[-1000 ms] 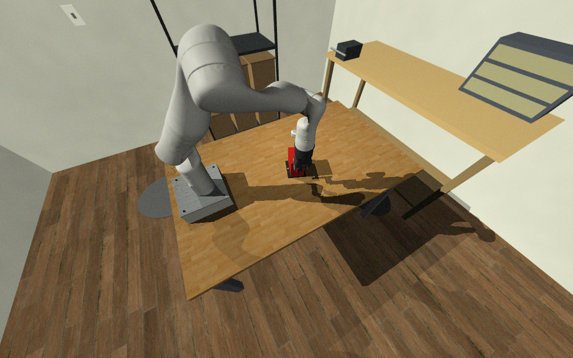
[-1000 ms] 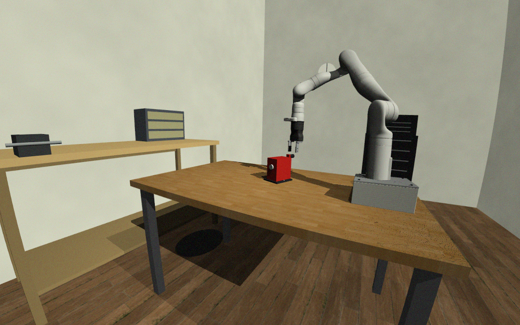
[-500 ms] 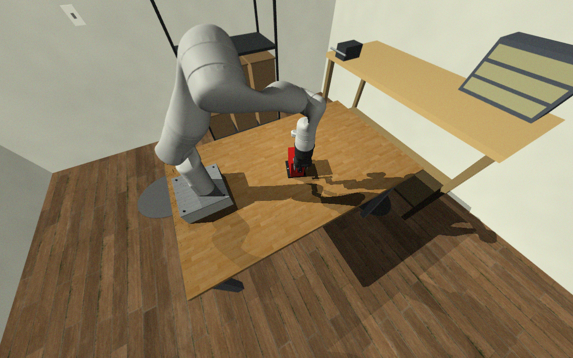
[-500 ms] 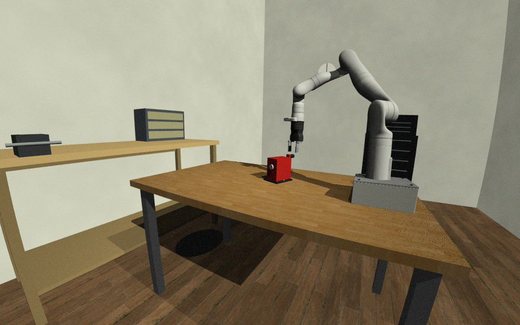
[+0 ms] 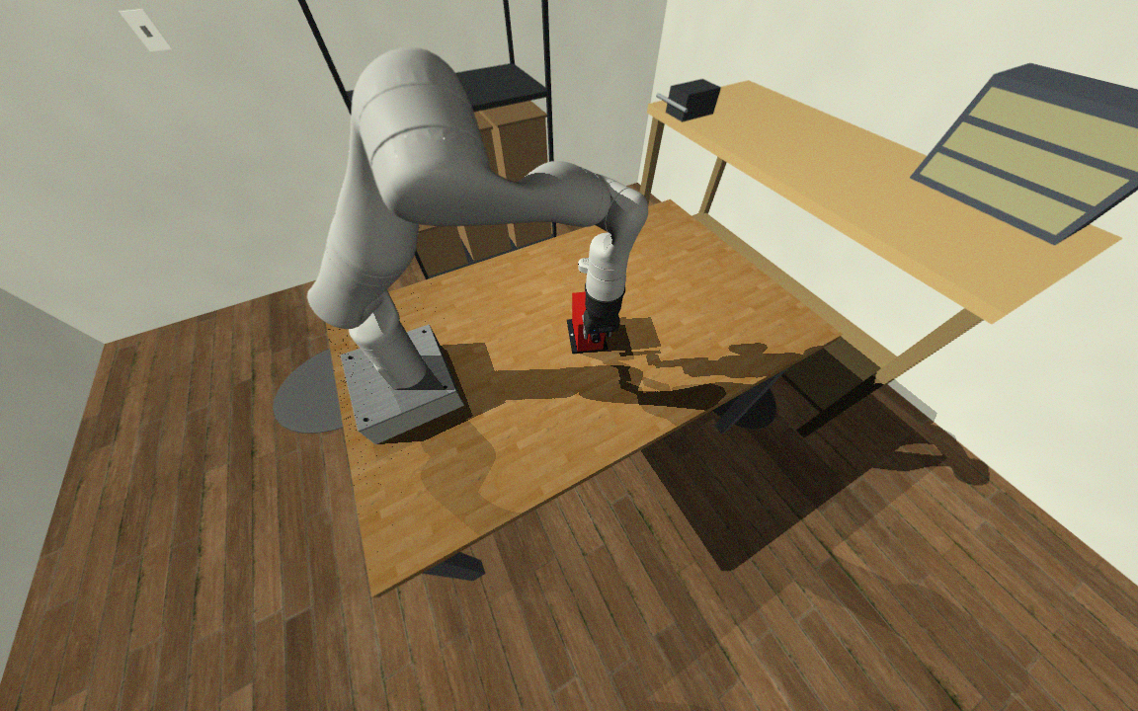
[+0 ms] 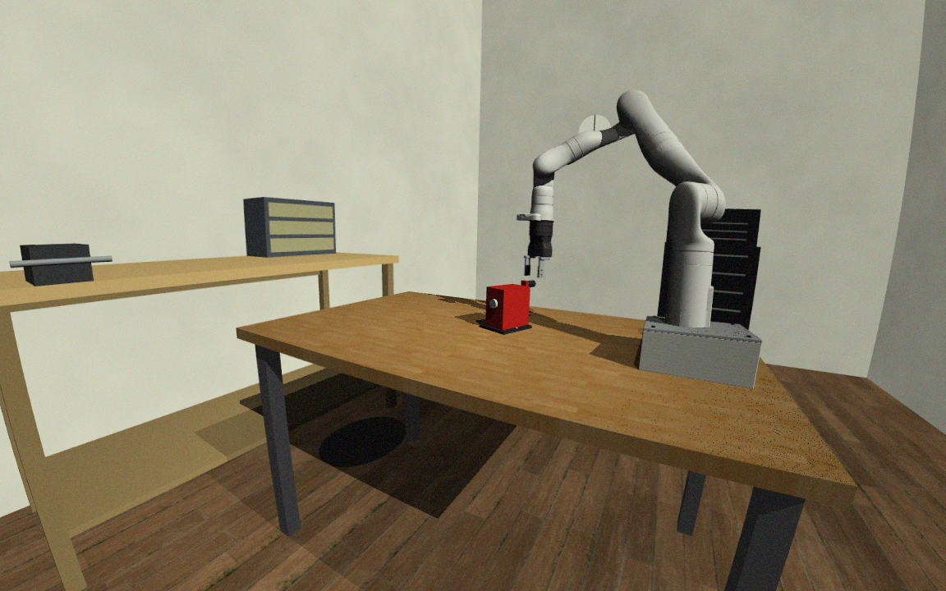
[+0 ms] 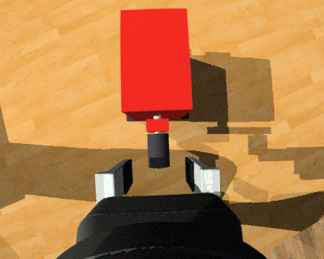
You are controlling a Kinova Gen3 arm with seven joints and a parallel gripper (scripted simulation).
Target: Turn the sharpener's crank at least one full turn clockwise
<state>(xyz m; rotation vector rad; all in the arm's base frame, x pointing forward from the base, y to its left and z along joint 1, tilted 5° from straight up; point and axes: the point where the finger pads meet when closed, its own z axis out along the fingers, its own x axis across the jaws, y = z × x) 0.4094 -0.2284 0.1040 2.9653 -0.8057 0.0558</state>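
My hand is 4 cm above the dark cylindrical handle, 1 cm to the right of it and 1 cm short of it.
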